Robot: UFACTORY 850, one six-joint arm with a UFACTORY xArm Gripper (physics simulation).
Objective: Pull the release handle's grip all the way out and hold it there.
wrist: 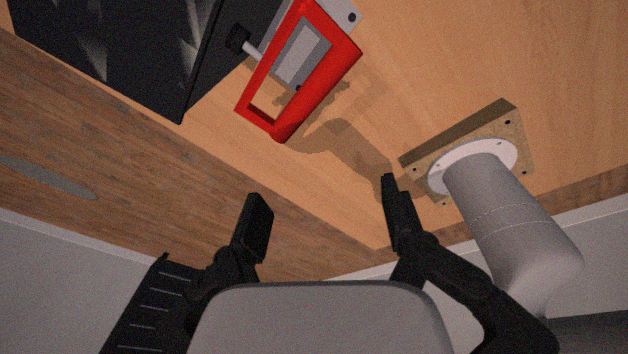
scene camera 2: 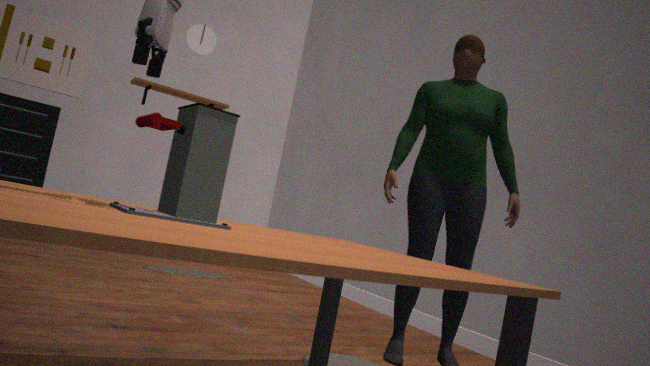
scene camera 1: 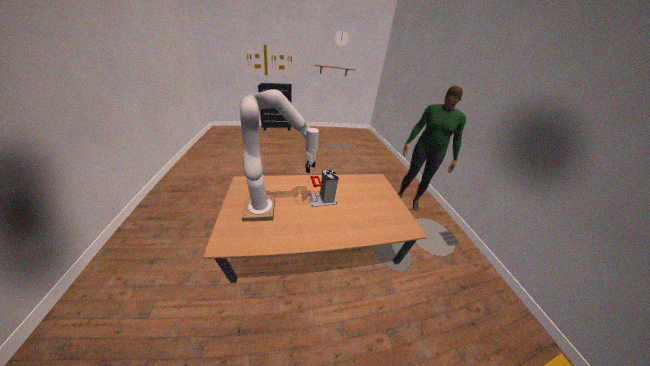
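The release handle is a red rectangular frame [scene camera 1: 313,181] [scene camera 2: 156,121] [wrist: 317,92] with a thick round grip on its outer side. A short pale shaft [wrist: 252,51] joins it to a black collar [wrist: 237,39] [scene camera 2: 181,129] on the side of a tall grey-green box [scene camera 1: 328,191] [scene camera 2: 205,165]. The box stands on a grey base plate [scene camera 1: 316,203] [scene camera 2: 145,213] [wrist: 345,12]. My gripper [scene camera 1: 310,167] [scene camera 2: 147,67] [wrist: 320,196] is open and empty, pointing down. It hangs above the handle in both scene views, apart from it. The grip lies beyond the fingertips in the wrist view.
The box stands on a wooden table [scene camera 1: 280,235] [scene camera 2: 300,250] [wrist: 560,65]. My arm's base sits on a wooden block [scene camera 1: 257,217] [wrist: 452,135] at the table's left. A person in green [scene camera 1: 442,130] [scene camera 2: 457,130] stands beyond the table's right side.
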